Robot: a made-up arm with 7 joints.
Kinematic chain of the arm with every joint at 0, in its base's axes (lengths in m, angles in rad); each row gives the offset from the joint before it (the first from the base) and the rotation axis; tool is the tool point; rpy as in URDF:
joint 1: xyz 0 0 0.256 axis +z
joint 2: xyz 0 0 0 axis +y
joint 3: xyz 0 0 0.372 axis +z
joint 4: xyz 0.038 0 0 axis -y
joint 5: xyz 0.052 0 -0.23 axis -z
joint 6: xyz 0 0 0 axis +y
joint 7: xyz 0.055 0 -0.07 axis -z
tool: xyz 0 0 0 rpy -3.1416 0 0
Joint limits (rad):
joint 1: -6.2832..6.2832
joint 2: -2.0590..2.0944
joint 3: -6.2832..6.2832
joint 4: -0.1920..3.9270
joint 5: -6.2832..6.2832
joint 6: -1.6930..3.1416
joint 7: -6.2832..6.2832
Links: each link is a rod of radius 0.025 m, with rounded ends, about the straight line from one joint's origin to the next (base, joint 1, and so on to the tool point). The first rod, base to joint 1, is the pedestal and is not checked.
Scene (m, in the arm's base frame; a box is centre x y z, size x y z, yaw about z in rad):
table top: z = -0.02
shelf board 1: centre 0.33 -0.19 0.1 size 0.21 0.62 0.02 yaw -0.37
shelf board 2: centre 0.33 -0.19 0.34 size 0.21 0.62 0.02 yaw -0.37
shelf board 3: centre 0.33 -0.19 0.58 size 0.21 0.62 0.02 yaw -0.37
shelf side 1: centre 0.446 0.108 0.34 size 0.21 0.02 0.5 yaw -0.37
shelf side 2: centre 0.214 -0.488 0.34 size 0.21 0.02 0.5 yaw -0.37
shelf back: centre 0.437 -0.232 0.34 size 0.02 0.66 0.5 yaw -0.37
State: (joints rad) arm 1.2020 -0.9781 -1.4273 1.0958 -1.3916 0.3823 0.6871
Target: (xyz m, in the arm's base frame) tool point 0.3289 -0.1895 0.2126
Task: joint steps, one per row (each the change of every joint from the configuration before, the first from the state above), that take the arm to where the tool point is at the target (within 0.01 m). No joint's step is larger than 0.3 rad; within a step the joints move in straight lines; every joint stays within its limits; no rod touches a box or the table.
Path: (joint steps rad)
1: 0.0268 0.1071 0.0433 -0.2373 -0.2274 -0.0040 -0.1232
2: 0.0268 0.1072 0.0433 -0.2372 -0.2274 -0.0039 -0.1232
3: 0.0268 0.1071 0.0433 -0.2373 -0.2275 -0.0040 -0.1232
4: 0.0267 0.1071 0.0434 -0.2372 -0.2274 -0.0039 -0.1232
5: 0.0199 -0.2027 -0.1767 0.0305 0.2244 0.0600 0.1232
6: 0.0199 -0.2027 -0.1766 0.0305 0.2243 0.0599 0.1232
7: 0.0198 -0.2028 -0.1766 0.0306 0.2243 0.0600 0.1232
8: 0.0199 -0.2027 -0.1767 0.0305 0.2243 0.0600 0.1232
9: 0.0939 -0.0168 0.0343 0.2041 0.0035 -0.0277 0.0000
10: 0.0938 -0.0168 0.0342 0.2042 0.0035 -0.0277 0.0000
11: 0.0939 -0.0168 0.0342 0.2041 0.0034 -0.0278 0.0000

